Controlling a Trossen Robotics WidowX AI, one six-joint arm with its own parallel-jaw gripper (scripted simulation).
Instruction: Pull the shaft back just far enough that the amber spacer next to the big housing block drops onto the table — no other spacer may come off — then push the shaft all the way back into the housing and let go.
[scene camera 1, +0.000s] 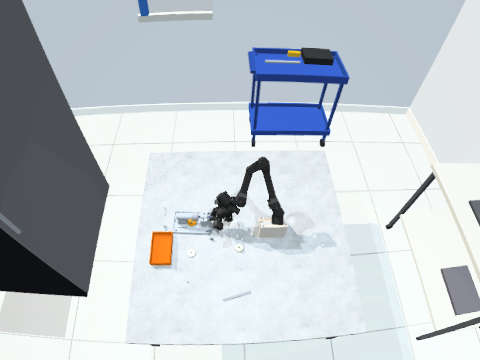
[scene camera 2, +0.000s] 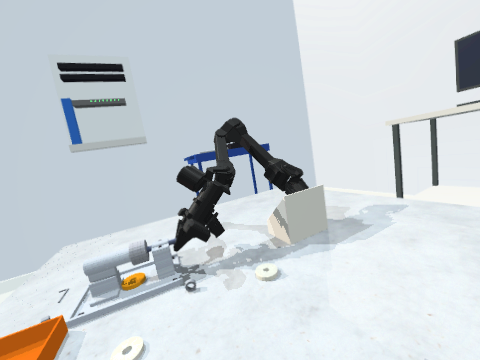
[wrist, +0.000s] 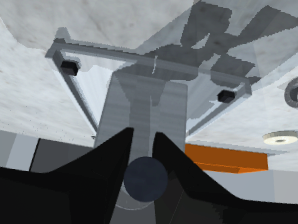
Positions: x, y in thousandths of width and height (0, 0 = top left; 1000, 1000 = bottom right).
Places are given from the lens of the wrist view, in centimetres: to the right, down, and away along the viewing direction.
gripper (wrist: 482, 609): 0, 1, 10
housing block (wrist: 381, 404): -3, -2, 12
orange tray (wrist: 727, 712): 13, 9, 32
The marked spots on the housing block and the orange tray are 28 cm apart.
